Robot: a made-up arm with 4 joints. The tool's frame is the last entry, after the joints. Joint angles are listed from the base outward. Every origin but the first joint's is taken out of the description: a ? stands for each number. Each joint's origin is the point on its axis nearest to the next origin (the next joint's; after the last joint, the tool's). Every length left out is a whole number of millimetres.
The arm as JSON. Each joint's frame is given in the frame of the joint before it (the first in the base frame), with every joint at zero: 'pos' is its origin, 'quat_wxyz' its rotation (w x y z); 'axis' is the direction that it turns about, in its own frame. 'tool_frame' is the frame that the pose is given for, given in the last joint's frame.
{
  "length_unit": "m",
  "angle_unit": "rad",
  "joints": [
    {
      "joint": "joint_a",
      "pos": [
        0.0,
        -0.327,
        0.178
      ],
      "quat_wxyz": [
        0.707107,
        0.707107,
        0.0,
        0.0
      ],
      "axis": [
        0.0,
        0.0,
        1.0
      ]
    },
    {
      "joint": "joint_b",
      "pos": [
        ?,
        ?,
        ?
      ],
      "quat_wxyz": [
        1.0,
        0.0,
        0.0,
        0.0
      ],
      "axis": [
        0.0,
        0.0,
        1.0
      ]
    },
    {
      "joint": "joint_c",
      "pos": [
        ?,
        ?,
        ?
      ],
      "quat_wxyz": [
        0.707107,
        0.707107,
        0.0,
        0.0
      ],
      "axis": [
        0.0,
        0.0,
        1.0
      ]
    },
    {
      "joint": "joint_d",
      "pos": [
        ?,
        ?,
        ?
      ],
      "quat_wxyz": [
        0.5,
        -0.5,
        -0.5,
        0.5
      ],
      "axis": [
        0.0,
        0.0,
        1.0
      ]
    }
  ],
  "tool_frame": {
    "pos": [
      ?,
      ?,
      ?
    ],
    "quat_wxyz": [
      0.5,
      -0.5,
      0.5,
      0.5
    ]
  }
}
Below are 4 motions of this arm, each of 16 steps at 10 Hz.
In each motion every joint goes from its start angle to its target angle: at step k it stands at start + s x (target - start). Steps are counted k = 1, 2, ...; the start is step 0. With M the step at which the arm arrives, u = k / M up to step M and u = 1 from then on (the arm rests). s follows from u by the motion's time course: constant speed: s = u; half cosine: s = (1 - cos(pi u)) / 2; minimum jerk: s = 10 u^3 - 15 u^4 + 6 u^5.
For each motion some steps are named. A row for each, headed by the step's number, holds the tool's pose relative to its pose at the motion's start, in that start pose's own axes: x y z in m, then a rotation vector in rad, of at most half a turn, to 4 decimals.
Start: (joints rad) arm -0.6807 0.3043 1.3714 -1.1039
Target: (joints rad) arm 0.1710 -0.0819 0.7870 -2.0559
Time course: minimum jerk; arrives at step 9
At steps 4, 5, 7, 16:
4: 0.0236 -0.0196 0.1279 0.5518 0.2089 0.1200
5: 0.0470 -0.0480 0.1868 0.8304 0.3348 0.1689
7: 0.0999 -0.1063 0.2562 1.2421 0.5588 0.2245
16: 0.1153 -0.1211 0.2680 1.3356 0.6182 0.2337

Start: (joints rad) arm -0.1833 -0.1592 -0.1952 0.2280
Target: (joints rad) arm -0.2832 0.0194 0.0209 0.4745
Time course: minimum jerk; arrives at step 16
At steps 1, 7, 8, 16:
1: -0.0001 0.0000 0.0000 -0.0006 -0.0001 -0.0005
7: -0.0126 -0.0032 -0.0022 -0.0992 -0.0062 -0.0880
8: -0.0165 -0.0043 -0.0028 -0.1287 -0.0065 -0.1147
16: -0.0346 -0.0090 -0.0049 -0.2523 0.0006 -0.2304

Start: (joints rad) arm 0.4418 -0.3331 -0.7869 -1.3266
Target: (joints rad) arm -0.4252 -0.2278 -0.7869 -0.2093
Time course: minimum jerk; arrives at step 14
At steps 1, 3, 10, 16:
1: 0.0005 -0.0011 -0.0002 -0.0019 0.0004 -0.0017
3: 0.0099 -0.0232 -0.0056 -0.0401 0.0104 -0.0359
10: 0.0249 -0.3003 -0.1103 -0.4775 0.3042 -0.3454
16: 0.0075 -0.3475 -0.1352 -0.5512 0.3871 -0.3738

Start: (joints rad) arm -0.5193 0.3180 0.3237 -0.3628
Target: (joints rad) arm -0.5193 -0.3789 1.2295 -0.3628
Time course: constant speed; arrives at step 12
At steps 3, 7, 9, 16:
3: 0.0123 0.0109 -0.0479 -0.0739 0.0677 -0.2673
7: 0.0247 0.0234 -0.1170 -0.2281 0.1350 -0.6085
9: 0.0287 0.0277 -0.1543 -0.3280 0.1569 -0.7693
16: 0.0308 0.0299 -0.2135 -0.5049 0.1725 -0.9937

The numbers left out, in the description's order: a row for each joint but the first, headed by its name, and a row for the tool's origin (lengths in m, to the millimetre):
joint_b: -0.075 -0.013 0.0
joint_c: 0.32 0.192 0.0
joint_d: -0.075 0.238 0.0
tool: -0.153 -0.076 0.0

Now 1 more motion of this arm.
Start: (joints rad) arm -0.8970 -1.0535 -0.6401 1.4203
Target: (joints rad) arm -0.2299 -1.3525 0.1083 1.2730
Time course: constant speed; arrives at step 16
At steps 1, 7, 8, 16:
1: -0.0116 -0.0075 0.0052 -0.0041 0.0433 -0.0258
7: -0.0754 -0.0391 0.0481 -0.0104 0.2951 -0.2007
8: -0.0847 -0.0423 0.0570 -0.0084 0.3355 -0.2330
16: -0.1392 -0.0496 0.1394 0.0399 0.6402 -0.5187

